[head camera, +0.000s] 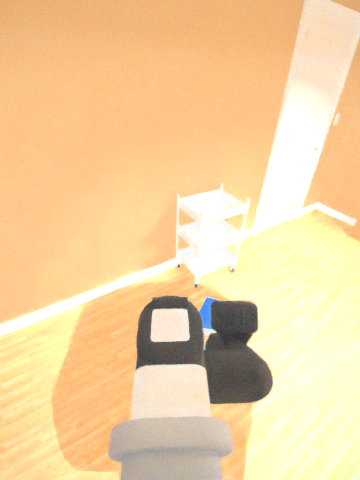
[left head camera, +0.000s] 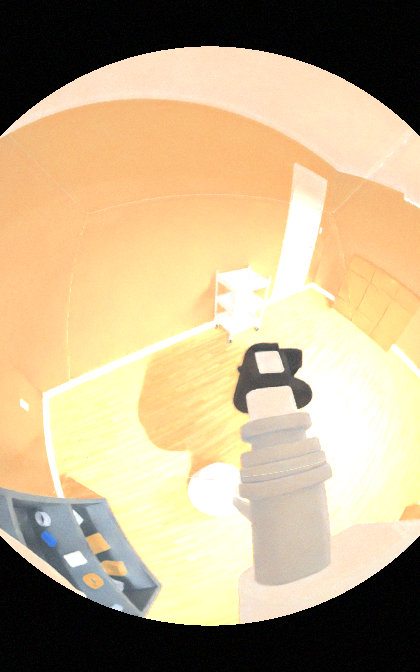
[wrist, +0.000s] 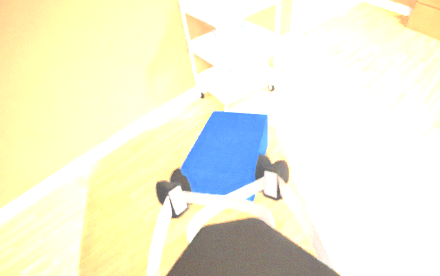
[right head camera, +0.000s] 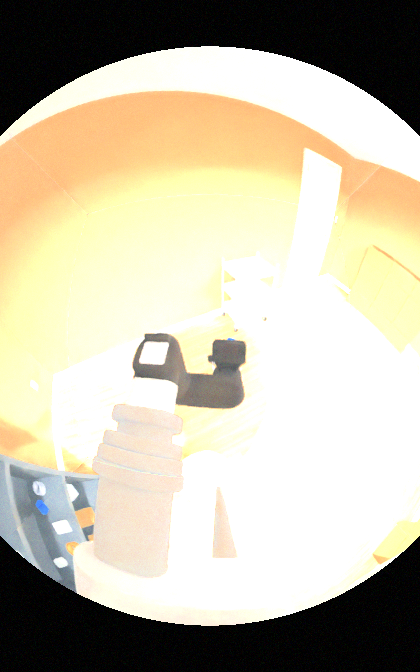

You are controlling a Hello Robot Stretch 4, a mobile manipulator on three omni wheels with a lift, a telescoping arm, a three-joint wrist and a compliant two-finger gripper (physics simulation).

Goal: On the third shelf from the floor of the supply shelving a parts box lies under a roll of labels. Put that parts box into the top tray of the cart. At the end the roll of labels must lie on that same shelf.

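Frame: origin at the robot's base, x left, y ahead, z down, level; millimetres.
Seen in the pictures: gripper, fingertip midpoint: (head camera: pixel 207 324) (wrist: pixel 221 176).
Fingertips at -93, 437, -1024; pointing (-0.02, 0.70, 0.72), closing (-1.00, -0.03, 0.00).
Observation:
A point is followed by its place in that frame, as x, y, z.
The parts box is a blue box (wrist: pixel 227 147) {-104, 445, -1058} (head camera: pixel 206 315) {-88, 439, -1059} (right head camera: pixel 230 340), held between the two fingertips of my gripper (wrist: pixel 221 176) {-93, 437, -1024}. My gripper is shut on it, and the box points forward with the floor behind it. In the head view the wrist hides most of the box and the fingers. The white three-tray cart (head camera: pixel 178 220) {-82, 1790, -507} (left head camera: pixel 216 300) (right head camera: pixel 223 290) (wrist: pixel 189 40) {-81, 1788, -451} stands ahead by the wall, apart from the box. Its top tray (head camera: pixel 212 204) {-365, 1836, -635} faces up. The supply shelving (left head camera: pixel 125 545) (right head camera: pixel 30 525) is at the lower left. I cannot make out the roll of labels on its third shelf.
A white door (head camera: pixel 290 125) {-1150, 2430, -1173} (left head camera: pixel 302 225) is right of the cart. Stacked cardboard boxes (left head camera: pixel 375 305) (right head camera: pixel 385 295) stand at the right wall. A lower shelf holds a pale roll (left head camera: pixel 43 518), a small blue box (left head camera: pixel 49 539) and an orange roll (left head camera: pixel 93 580).

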